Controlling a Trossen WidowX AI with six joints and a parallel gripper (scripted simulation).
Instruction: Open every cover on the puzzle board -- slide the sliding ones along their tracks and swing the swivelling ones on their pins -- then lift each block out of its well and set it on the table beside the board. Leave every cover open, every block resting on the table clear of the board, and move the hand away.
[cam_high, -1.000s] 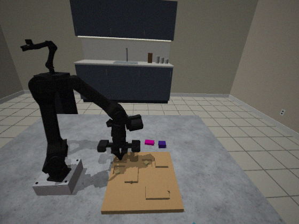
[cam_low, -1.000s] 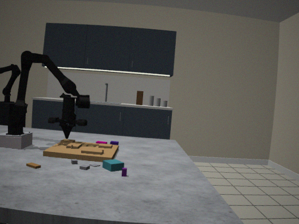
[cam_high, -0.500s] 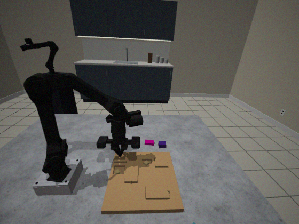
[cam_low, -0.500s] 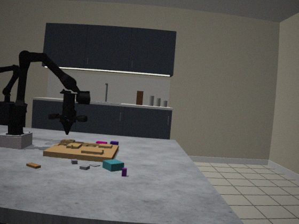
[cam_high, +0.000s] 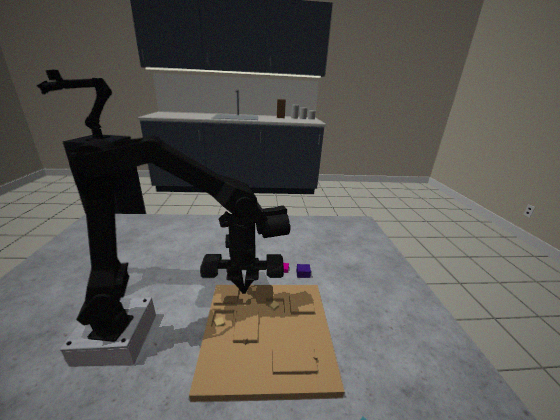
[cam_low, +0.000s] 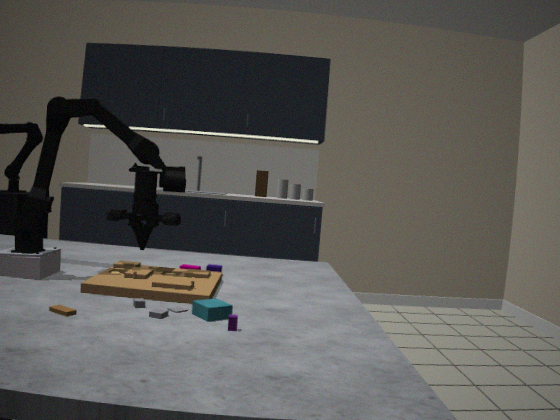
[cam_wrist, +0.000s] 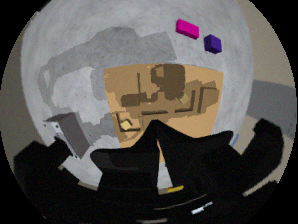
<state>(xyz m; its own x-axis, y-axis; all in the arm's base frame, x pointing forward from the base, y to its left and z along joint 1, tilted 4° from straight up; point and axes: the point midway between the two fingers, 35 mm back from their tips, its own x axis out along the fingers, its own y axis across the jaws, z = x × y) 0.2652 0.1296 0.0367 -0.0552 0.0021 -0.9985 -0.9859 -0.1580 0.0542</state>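
Now: the tan puzzle board 60 mm below my gripper tip, 60 mm ahead of it and 40 mm to the right of it. The rest, counted from my gripper tip: purple block: 190 mm to the left, 150 mm ahead, 70 mm below; then magenta block: 200 mm to the left, 70 mm below, 70 mm ahead; then teal block: 270 mm ahead, 250 mm to the right, 60 mm below.
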